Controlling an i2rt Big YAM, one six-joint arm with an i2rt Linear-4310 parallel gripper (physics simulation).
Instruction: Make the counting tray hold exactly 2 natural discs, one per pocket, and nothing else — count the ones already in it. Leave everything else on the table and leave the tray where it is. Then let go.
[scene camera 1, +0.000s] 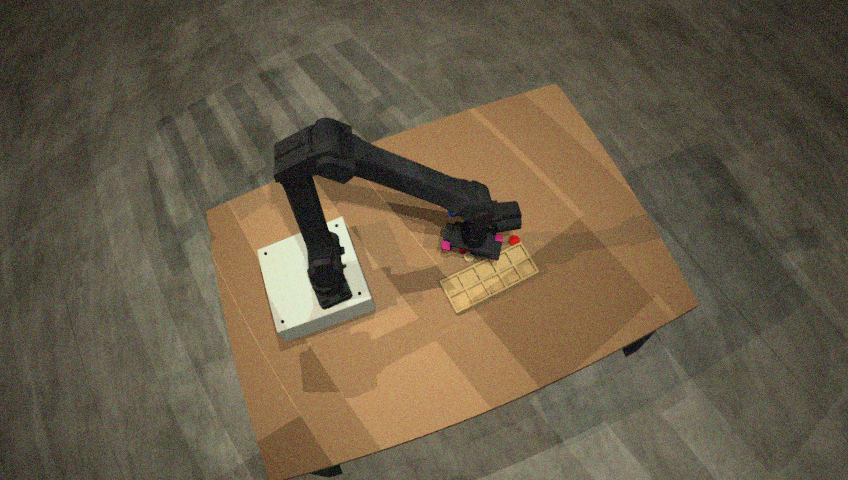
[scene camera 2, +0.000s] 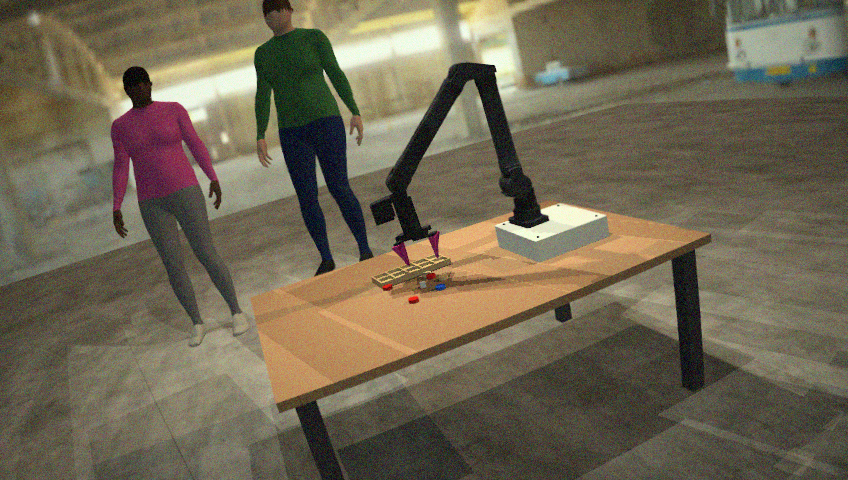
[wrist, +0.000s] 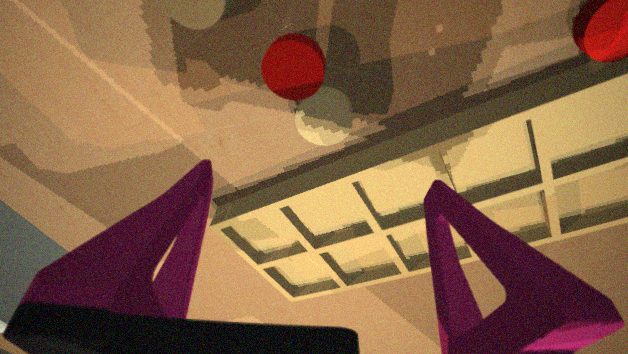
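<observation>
The counting tray (scene camera 1: 498, 291) (scene camera 2: 397, 280) (wrist: 400, 145) is pale wood with two rows of pockets. No disc shows in the pockets visible in the wrist view; its right end is cut off there. A natural disc (scene camera 1: 468, 257) (wrist: 325, 120) lies flat on the table beside the tray's long side, partly shaded, close against a red disc (scene camera 1: 462, 251) (scene camera 2: 430, 275) (wrist: 293, 66). Another natural disc (wrist: 198, 11) shows at the wrist view's top edge. My gripper (scene camera 1: 472, 241) (scene camera 2: 423, 259) (wrist: 324, 180) is open and empty, above the table and the tray's near end, its fingertips pointing down.
Another red disc (scene camera 1: 514, 240) (scene camera 2: 387, 287) (wrist: 607, 31) lies by the tray's far end. A third red disc (scene camera 2: 413, 299), a blue disc (scene camera 1: 451, 212) (scene camera 2: 440, 286) and a small pale block (scene camera 2: 423, 284) also lie on the table. The white arm base (scene camera 1: 285, 285) (scene camera 2: 571, 226) stands on the table.
</observation>
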